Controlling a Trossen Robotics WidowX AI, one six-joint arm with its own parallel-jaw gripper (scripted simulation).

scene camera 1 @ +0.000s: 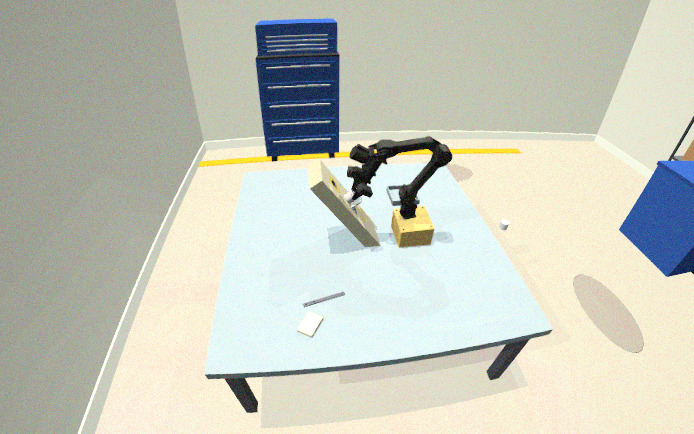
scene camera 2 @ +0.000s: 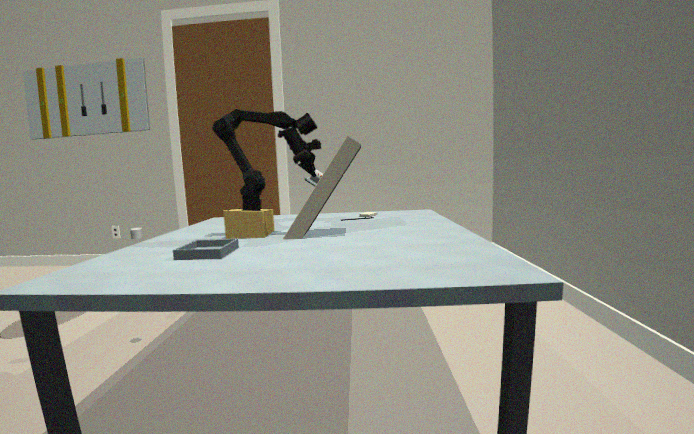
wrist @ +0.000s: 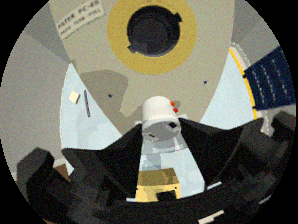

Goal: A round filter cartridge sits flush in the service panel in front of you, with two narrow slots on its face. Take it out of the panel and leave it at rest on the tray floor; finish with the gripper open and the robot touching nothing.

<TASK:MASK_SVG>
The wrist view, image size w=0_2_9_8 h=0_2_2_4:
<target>my gripper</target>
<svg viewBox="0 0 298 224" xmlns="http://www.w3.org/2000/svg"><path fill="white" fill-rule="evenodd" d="M297 116L291 116L291 113L279 111L271 121L274 128L271 139L266 133L261 132L263 117L247 121L233 129L212 125L209 127L185 117L177 117L182 128L181 136L192 152L206 186L212 186L220 181L222 183L193 196L164 201L126 201L126 198L136 198L144 143L142 124L134 125L124 136L118 137L117 141L105 149L102 148L101 151L82 148L61 149L65 160L71 163L73 168L68 177L71 180L69 183L53 168L55 157L52 153L36 147L31 153L27 153L24 160L16 164L16 185L33 210L41 218L55 224L200 224L200 218L213 213L217 216L208 224L247 224L263 208L267 197L271 197L282 179L293 148Z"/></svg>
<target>white round filter cartridge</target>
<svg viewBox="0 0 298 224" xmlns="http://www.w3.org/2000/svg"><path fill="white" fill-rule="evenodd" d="M156 96L146 100L144 105L142 105L142 136L146 140L153 141L153 143L162 143L162 141L180 135L182 128L180 121L177 119L177 108L173 108L176 105L174 101L170 101L166 97Z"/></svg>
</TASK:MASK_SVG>
